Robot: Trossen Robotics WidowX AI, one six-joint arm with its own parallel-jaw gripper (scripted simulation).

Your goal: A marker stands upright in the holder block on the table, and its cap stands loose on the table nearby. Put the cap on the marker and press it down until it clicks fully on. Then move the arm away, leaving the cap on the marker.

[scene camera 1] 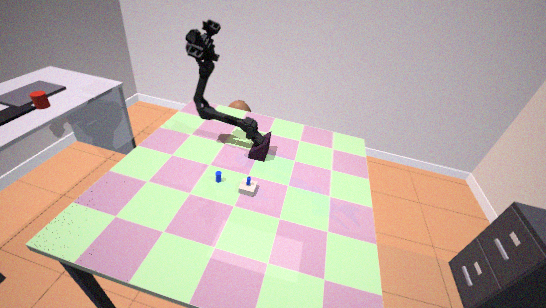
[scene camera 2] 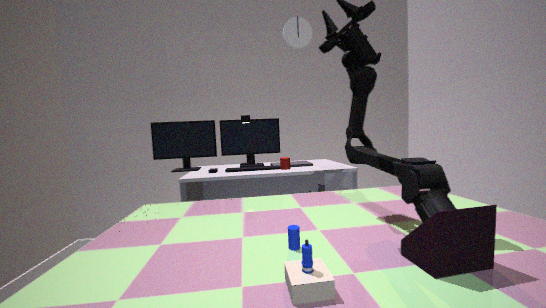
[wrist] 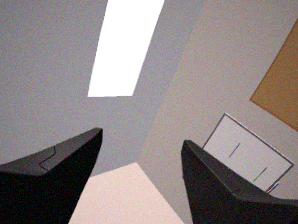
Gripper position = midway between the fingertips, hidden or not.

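Observation:
You'd see the gripper (scene camera 1: 200,26) from here, and the wrist view (wrist: 142,140) has that gripper in it too.

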